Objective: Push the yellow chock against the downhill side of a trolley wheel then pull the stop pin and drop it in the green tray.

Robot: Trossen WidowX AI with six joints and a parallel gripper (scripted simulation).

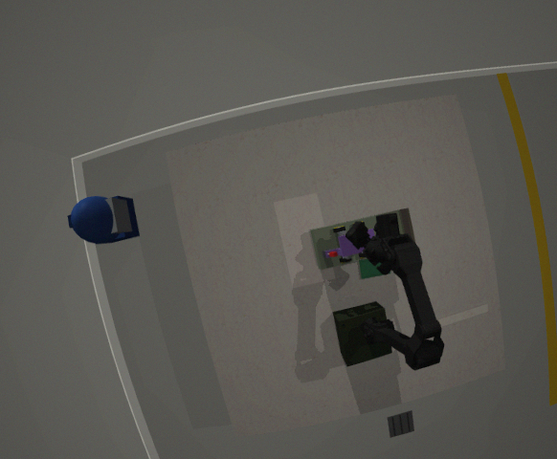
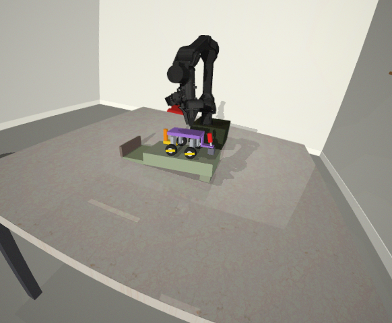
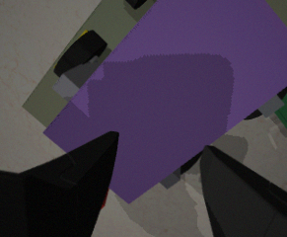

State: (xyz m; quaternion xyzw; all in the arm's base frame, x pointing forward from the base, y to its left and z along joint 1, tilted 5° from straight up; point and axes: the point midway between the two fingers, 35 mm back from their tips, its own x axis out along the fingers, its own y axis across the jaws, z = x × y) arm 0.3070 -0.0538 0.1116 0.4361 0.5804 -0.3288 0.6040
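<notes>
Right now the stop pin is 10 mm ahead of my gripper tip, 90 mm to the left of it and 50 mm below it. Also, from my gripper tip: ramp: 10 mm ahead, 10 mm to the right, 130 mm below; trolley: 10 mm ahead, 70 mm below; chock: 60 mm behind, 80 mm to the right, 100 mm below.
</notes>
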